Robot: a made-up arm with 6 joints. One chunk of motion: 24 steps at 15 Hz.
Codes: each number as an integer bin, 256 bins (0 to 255) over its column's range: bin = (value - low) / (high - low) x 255, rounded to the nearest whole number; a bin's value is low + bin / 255 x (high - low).
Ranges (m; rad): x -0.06..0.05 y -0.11..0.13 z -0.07..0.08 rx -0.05..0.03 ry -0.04..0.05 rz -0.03..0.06
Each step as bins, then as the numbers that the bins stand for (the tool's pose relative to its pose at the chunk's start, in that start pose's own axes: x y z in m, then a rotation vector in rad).
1 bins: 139 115 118 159 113 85
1 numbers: 0.0000 -0.0018 -0.0006 -0.0001 -0.0001 0.0000
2 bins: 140 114 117 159 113 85
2 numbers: 0.0004 -0.0027 -0.0012 -0.0001 -0.0001 0.0000
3 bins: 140 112 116 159 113 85
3 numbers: 0.0004 -0.0046 -0.0018 -0.0001 -0.0001 0.0000
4 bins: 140 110 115 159 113 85
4 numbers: 0.0004 -0.0065 -0.0024 -0.0001 -0.0001 0.0000
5 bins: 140 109 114 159 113 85
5 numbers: 0.0004 -0.0074 -0.0029 -0.0001 -0.0001 0.0000
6 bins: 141 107 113 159 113 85
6 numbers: 0.0008 -0.0093 -0.0035 -0.0001 -0.0001 0.0000
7 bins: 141 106 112 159 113 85
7 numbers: 0.0008 -0.0102 -0.0041 -0.0001 -0.0001 0.0000
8 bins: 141 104 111 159 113 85
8 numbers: 0.0008 -0.0121 -0.0047 -0.0001 -0.0001 0.0000
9 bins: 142 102 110 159 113 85
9 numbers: 0.0013 -0.0140 -0.0053 -0.0001 -0.0001 0.0000
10 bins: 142 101 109 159 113 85
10 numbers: 0.0013 -0.0149 -0.0059 -0.0001 -0.0001 0.0000
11 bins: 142 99 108 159 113 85
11 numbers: 0.0013 -0.0168 -0.0065 -0.0001 -0.0001 0.0000
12 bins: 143 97 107 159 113 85
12 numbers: 0.0017 -0.0187 -0.0071 -0.0001 -0.0001 0.0000
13 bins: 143 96 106 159 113 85
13 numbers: 0.0017 -0.0196 -0.0076 -0.0001 -0.0001 0.0000
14 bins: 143 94 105 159 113 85
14 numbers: 0.0017 -0.0215 -0.0082 -0.0001 -0.0001 0.0000
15 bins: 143 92 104 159 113 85
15 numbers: 0.0017 -0.0234 -0.0088 -0.0001 -0.0001 0.0000
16 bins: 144 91 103 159 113 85
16 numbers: 0.0021 -0.0244 -0.0094 -0.0001 -0.0001 0.0000
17 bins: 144 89 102 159 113 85
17 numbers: 0.0021 -0.0262 -0.0100 -0.0001 -0.0001 0.0000
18 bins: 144 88 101 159 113 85
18 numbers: 0.0021 -0.0272 -0.0106 -0.0001 -0.0001 0.0000
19 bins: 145 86 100 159 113 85
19 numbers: 0.0025 -0.0291 -0.0112 -0.0001 -0.0001 0.0000
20 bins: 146 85 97 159 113 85
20 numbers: 0.0030 -0.0300 -0.0129 -0.0001 -0.0001 0.0000
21 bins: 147 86 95 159 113 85
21 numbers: 0.0034 -0.0291 -0.0141 -0.0001 -0.0001 0.0000
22 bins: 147 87 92 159 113 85
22 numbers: 0.0034 -0.0281 -0.0159 -0.0001 -0.0001 0.0000
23 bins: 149 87 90 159 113 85
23 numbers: 0.0043 -0.0281 -0.0171 -0.0001 -0.0001 0.0000
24 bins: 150 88 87 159 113 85
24 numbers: 0.0047 -0.0272 -0.0188 -0.0001 -0.0001 0.0000
